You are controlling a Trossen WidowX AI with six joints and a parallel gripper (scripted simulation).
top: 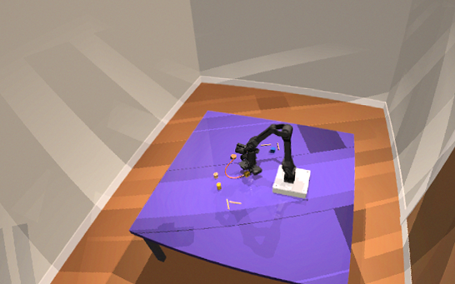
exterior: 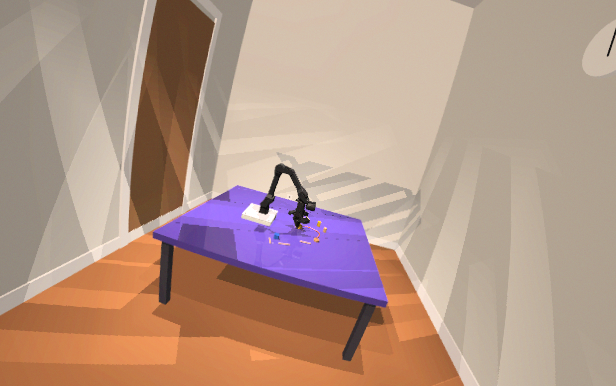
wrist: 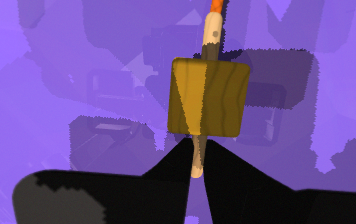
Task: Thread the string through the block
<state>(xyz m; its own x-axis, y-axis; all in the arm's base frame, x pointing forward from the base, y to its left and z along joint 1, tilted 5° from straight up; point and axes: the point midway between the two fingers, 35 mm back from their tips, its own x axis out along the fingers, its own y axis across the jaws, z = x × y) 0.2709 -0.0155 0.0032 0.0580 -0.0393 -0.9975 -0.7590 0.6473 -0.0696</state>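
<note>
The yellow wooden block is 20 mm ahead of my gripper tip and 20 mm to the left of it. The rest, counted from my gripper tip: round button (160 mm ahead, 110 mm to the right); then tan cylinder (210 mm ahead, 100 mm to the left, 10 mm above); then thin wooden stick (30 mm ahead, 30 mm to the left, 10 mm above).
</note>
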